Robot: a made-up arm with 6 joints. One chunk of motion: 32 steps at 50 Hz.
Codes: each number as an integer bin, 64 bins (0 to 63) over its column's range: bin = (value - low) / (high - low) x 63, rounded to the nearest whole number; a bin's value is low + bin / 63 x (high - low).
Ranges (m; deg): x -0.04..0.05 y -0.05..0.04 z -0.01..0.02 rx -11..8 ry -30..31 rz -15..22
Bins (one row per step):
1: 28 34 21 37 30 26
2: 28 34 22 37 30 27
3: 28 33 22 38 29 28
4: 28 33 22 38 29 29
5: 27 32 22 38 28 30
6: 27 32 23 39 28 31
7: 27 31 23 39 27 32
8: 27 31 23 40 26 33
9: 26 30 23 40 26 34
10: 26 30 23 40 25 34
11: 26 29 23 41 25 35
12: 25 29 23 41 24 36
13: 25 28 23 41 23 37
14: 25 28 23 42 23 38
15: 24 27 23 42 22 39
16: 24 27 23 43 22 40
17: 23 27 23 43 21 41
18: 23 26 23 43 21 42
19: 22 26 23 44 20 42
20: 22 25 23 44 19 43
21: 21 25 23 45 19 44
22: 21 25 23 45 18 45
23: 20 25 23 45 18 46
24: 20 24 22 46 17 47
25: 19 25 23 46 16 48
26: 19 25 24 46 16 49
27: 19 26 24 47 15 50
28: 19 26 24 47 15 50
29: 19 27 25 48 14 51
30: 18 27 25 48 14 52
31: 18 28 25 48 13 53
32: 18 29 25 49 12 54
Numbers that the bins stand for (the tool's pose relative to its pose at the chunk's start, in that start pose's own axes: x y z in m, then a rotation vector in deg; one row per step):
1: 0.0000 -0.0014 0.0000 0.16 -0.95 0.27
2: 0.0000 -0.0014 0.0005 0.16 -0.95 0.86
3: 0.0000 -0.0029 0.0005 0.46 -1.92 1.44
4: 0.0000 -0.0029 0.0005 0.46 -1.92 2.03
5: -0.0014 -0.0043 0.0005 0.46 -2.89 2.62
6: -0.0014 -0.0043 0.0010 0.76 -2.89 3.21
7: -0.0014 -0.0057 0.0010 0.76 -3.86 3.79
8: -0.0014 -0.0057 0.0010 1.06 -4.83 4.38
9: -0.0029 -0.0071 0.0010 1.06 -4.83 4.97
10: -0.0029 -0.0071 0.0010 1.06 -5.79 4.97
11: -0.0029 -0.0086 0.0010 1.37 -5.79 5.56
12: -0.0043 -0.0086 0.0010 1.37 -6.76 6.14
13: -0.0043 -0.0100 0.0010 1.37 -7.73 6.73
14: -0.0043 -0.0100 0.0010 1.67 -7.73 7.32
15: -0.0057 -0.0114 0.0010 1.67 -8.70 7.90
16: -0.0057 -0.0114 0.0010 1.97 -8.70 8.49
17: -0.0071 -0.0114 0.0010 1.97 -9.67 9.08
18: -0.0071 -0.0129 0.0010 1.97 -9.67 9.67
19: -0.0086 -0.0129 0.0010 2.27 -10.63 9.67
20: -0.0086 -0.0143 0.0010 2.27 -11.60 10.25
21: -0.0100 -0.0143 0.0010 2.57 -11.60 10.84
22: -0.0100 -0.0143 0.0010 2.57 -12.57 11.43
23: -0.0114 -0.0143 0.0010 2.57 -12.57 12.02
24: -0.0114 -0.0157 0.0005 2.87 -13.54 12.60
25: -0.0129 -0.0143 0.0010 2.87 -14.51 13.19
26: -0.0129 -0.0143 0.0014 2.87 -14.51 13.78
27: -0.0129 -0.0129 0.0014 3.17 -15.48 14.37
28: -0.0129 -0.0129 0.0014 3.17 -15.48 14.37
29: -0.0129 -0.0114 0.0019 3.48 -16.44 14.95
30: -0.0143 -0.0114 0.0019 3.48 -16.44 15.54
31: -0.0143 -0.0100 0.0019 3.48 -17.41 16.13
32: -0.0143 -0.0086 0.0019 3.78 -18.38 16.71

